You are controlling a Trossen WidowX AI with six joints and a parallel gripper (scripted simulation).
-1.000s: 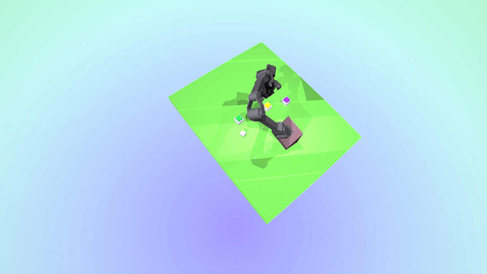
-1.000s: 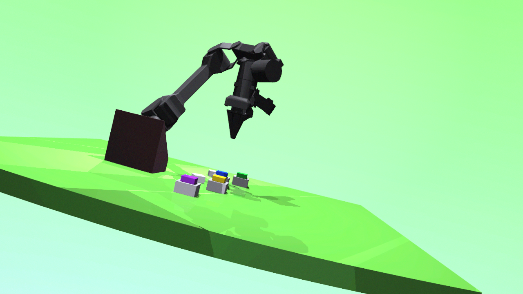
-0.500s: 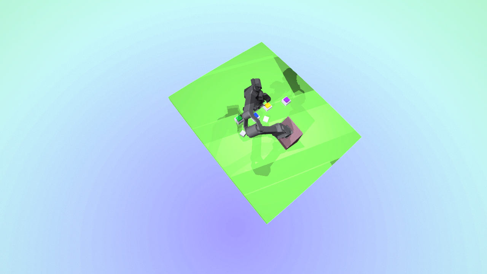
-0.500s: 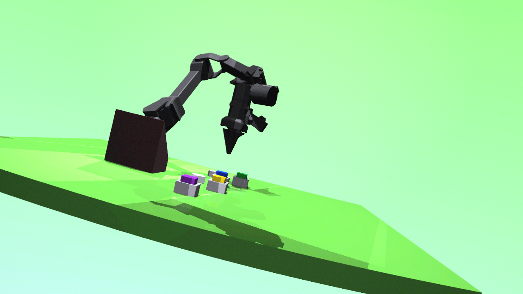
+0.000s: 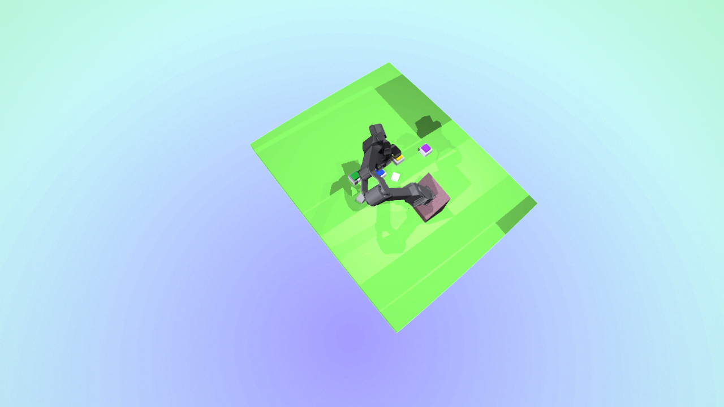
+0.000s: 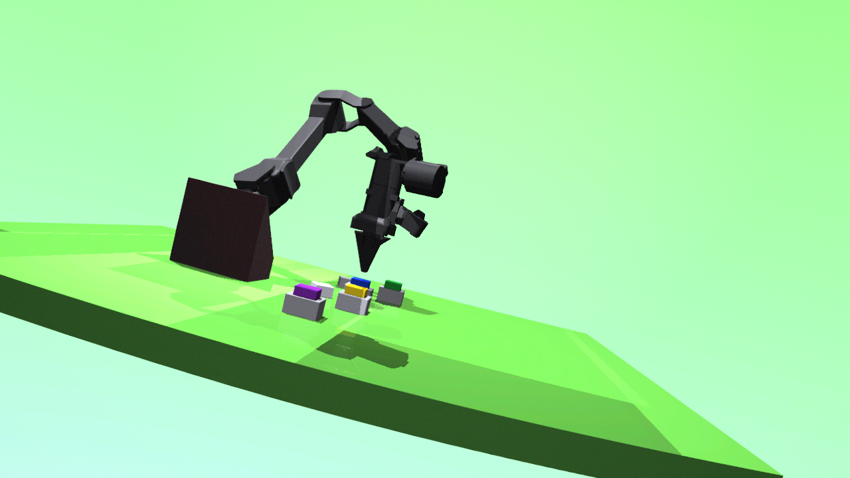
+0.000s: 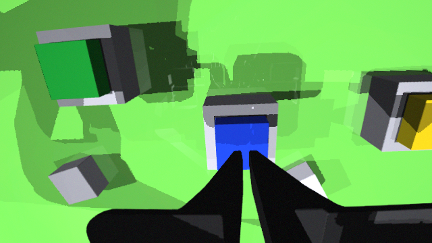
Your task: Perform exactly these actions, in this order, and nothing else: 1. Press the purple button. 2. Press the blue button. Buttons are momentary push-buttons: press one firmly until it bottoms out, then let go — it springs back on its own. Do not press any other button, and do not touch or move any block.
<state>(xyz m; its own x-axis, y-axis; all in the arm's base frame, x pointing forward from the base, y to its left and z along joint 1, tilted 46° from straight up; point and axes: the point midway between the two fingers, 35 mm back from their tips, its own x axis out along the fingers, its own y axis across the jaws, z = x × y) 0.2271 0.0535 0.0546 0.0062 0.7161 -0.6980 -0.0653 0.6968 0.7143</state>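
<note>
Right now my gripper tip is 2 cm above the blue button. From my gripper tip the other things lie so: yellow button (12 cm to the right, 2 cm below, 2 cm ahead); white block (6 cm behind, 5 cm to the right, 4 cm below); green button (10 cm to the left, 4 cm ahead, 2 cm below).
</note>
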